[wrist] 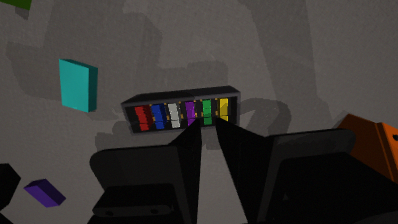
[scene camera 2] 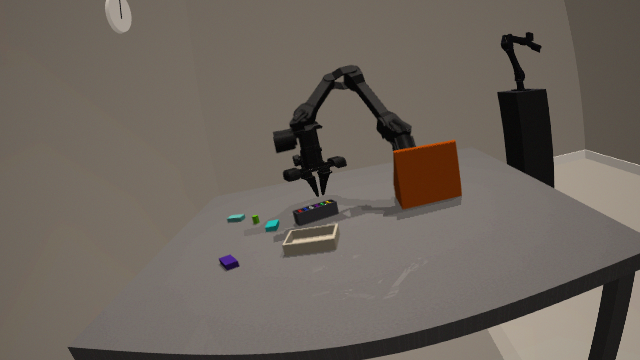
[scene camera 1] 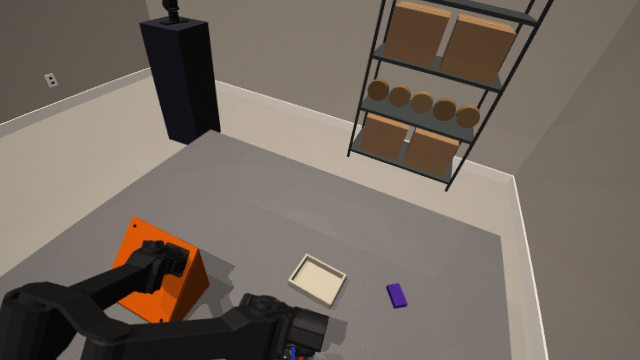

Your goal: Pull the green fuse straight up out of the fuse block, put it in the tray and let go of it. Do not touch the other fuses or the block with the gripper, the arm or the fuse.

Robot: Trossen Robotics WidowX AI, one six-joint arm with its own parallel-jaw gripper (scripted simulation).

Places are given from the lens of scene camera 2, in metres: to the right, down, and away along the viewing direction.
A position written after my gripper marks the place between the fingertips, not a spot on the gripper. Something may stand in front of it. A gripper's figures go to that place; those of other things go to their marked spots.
my gripper (scene camera 2: 320, 195): 0.00, 0.05, 1.21
beige tray (scene camera 2: 320, 238): 0.00, 0.15, 1.03
